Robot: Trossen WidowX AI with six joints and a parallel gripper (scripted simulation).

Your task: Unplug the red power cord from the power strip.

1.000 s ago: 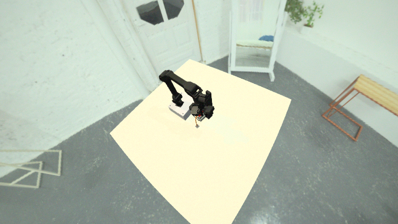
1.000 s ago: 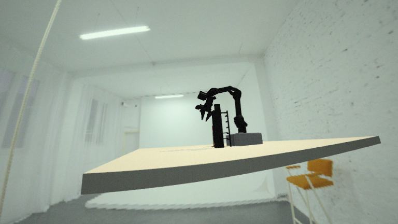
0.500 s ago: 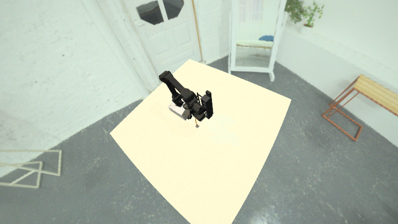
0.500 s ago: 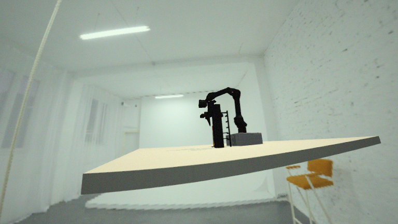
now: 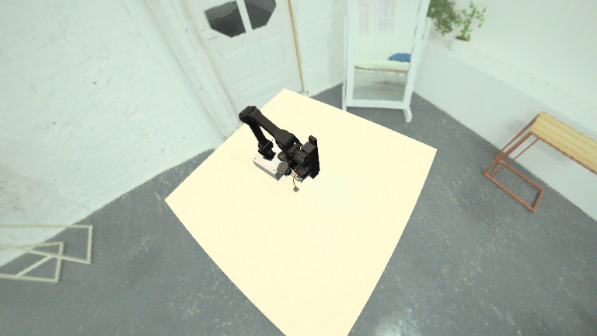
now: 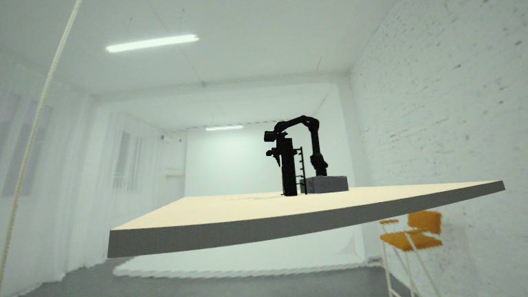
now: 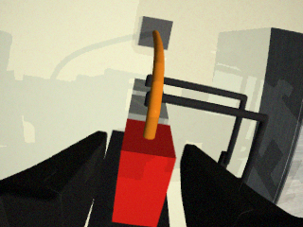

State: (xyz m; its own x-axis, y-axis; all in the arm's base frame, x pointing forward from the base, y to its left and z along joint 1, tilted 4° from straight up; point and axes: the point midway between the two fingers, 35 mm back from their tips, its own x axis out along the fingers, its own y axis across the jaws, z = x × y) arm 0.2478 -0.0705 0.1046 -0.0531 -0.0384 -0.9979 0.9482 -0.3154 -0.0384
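My gripper tip is now 10 mm short of the red plug, 40 mm to the right of it and 10 mm above it.
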